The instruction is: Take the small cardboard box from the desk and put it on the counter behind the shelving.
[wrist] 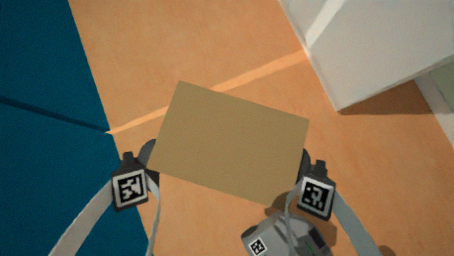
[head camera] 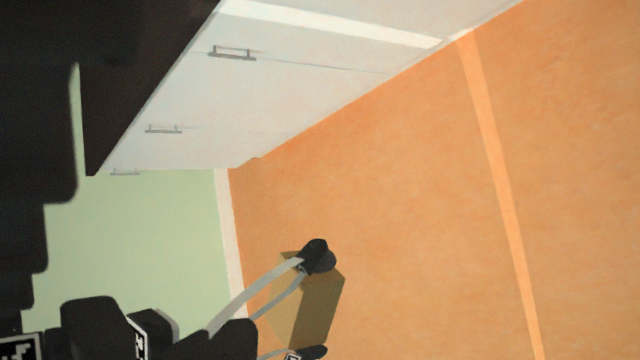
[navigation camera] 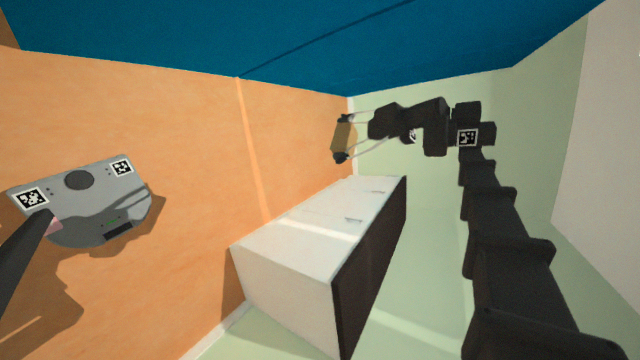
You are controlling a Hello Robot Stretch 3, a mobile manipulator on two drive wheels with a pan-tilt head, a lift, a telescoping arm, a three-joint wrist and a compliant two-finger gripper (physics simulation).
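Where they show: gripper, fingertip midpoint: [head camera: 323, 299] [navigation camera: 336, 140]; robot's base at its link origin: [navigation camera: 81, 179].
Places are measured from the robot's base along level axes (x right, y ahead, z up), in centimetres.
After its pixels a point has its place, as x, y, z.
Note:
The small cardboard box [head camera: 316, 312] @(49.1, -5.3, 100.1) [navigation camera: 342, 141] @(47.9, -6.4, 101.0) [wrist: 230, 140] is a plain brown block, held in the air above the orange floor. My gripper [head camera: 314, 303] @(50.8, -6.7, 97.6) [navigation camera: 343, 138] @(50.8, -6.7, 97.6) [wrist: 225, 159] @(50.8, -6.7, 97.6) is shut on it, one fingertip against each of two opposite sides. The box is tilted in the wrist view. The counter has a dark top [head camera: 117, 95] @(148.1, -94.9, 91.1) [navigation camera: 372, 260] @(82.2, -94.4, 91.1) over white cabinets [head camera: 240, 100] @(130.9, -84.4, 55.2) [navigation camera: 290, 295] @(38.5, -89.9, 57.9) [wrist: 380, 45]. In the navigation camera view, the held box is beyond the far end of the counter, apart from it. The desk and the shelving do not show.
The arm [navigation camera: 500, 220] @(22.1, -8.4, 130.0) reaches out over the far side of the counter. My grey base [navigation camera: 95, 200] @(0.1, -8.6, 15.9) [wrist: 290, 232] stands on the orange floor [navigation camera: 175, 125] @(45.6, 11.8, 0.1). A blue wall [navigation camera: 300, 45] @(95.1, 34.6, 61.9) [wrist: 45, 150] borders the floor opposite the cabinets. A pale green wall [head camera: 140, 235] @(267.6, -82.4, 57.1) [navigation camera: 425, 260] @(139.2, -145.9, 119.5) is behind the counter.

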